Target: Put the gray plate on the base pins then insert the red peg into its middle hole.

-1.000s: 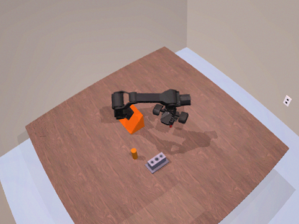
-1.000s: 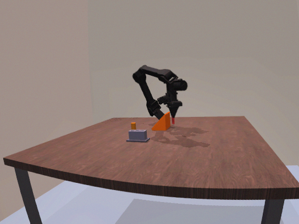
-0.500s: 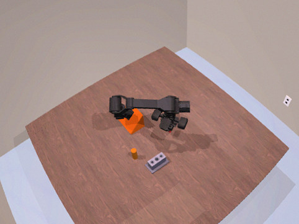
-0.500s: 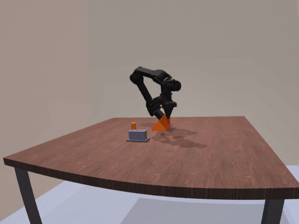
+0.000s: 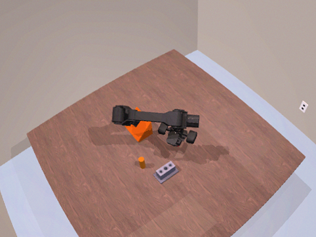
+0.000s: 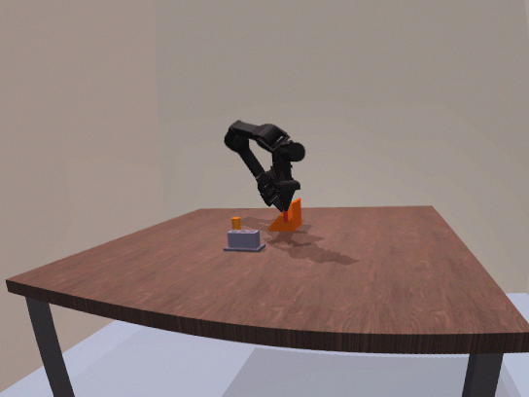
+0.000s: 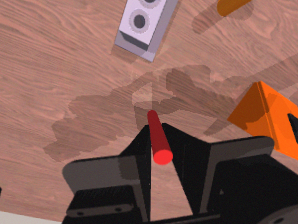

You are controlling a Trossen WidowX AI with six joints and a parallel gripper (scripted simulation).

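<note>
Right now the gray plate is 60 mm ahead of my gripper tip, 130 mm to the right of it and 70 mm below it. Round my gripper tip: red peg: right at my gripper tip; then base: 60 mm ahead, 130 mm to the right, 110 mm below; then orange cylinder: 50 mm behind, 200 mm to the right, 70 mm below.
</note>
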